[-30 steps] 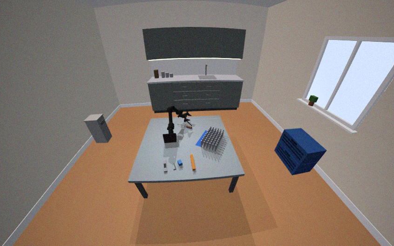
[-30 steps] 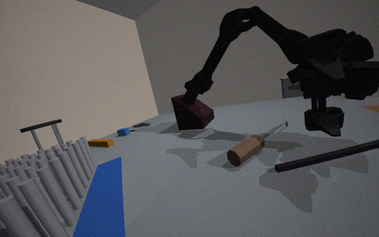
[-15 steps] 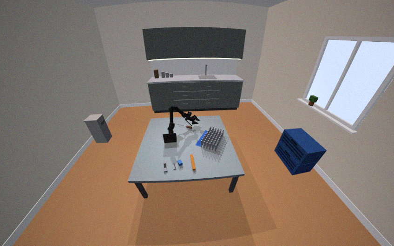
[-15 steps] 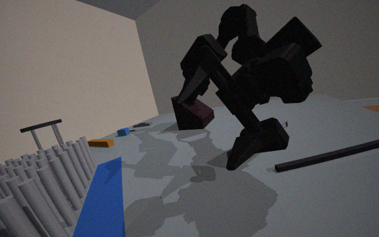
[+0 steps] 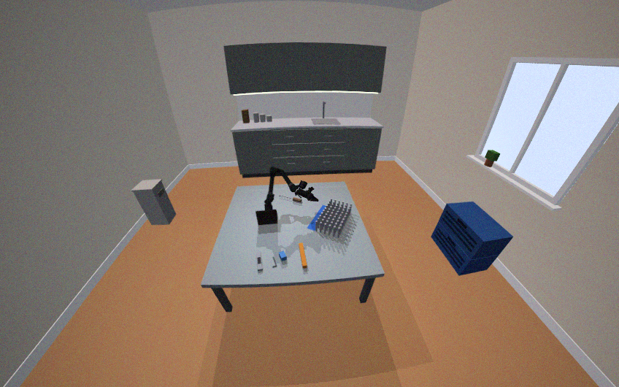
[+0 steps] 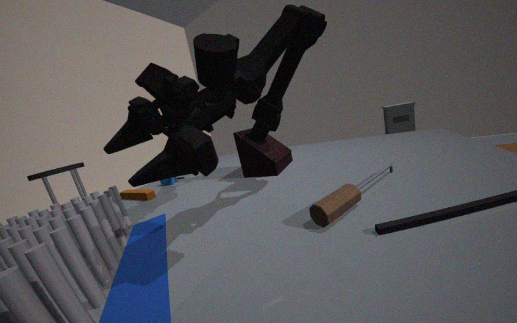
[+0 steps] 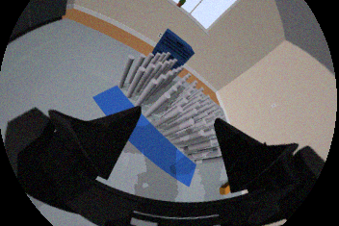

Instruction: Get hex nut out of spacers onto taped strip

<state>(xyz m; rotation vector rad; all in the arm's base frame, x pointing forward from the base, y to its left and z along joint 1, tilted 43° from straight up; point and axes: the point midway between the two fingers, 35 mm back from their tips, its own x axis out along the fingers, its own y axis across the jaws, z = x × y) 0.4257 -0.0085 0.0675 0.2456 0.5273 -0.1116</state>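
Right now the hook tool is 26 cm behind my gripper tip, 30 cm to the left of it and 15 cm below it. From my gripper tip the other things lie so: hex nut (16 cm ahead, 10 cm to the right, 16 cm below); then blue taped strip (4 cm to the right, 16 cm below); then orange block (21 cm behind, 48 cm to the right, 14 cm below).
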